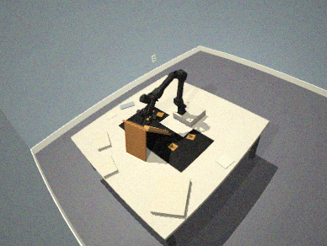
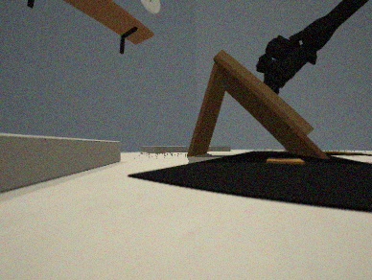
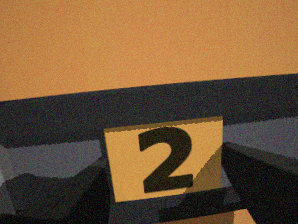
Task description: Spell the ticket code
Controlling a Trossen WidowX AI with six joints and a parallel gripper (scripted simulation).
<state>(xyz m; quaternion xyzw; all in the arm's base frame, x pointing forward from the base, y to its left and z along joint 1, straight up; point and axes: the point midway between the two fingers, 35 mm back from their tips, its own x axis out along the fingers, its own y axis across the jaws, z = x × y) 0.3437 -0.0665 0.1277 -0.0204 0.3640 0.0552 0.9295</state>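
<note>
My gripper tip is now 70 mm past the white ticket, 20 mm to the right of it and 80 mm above it. Also, from my gripper tip: grey-blue piece (220 mm behind, 510 mm to the right, 170 mm below); then black mat (160 mm behind, 60 mm to the left, 170 mm below); then letter tile (right at my gripper tip).
</note>
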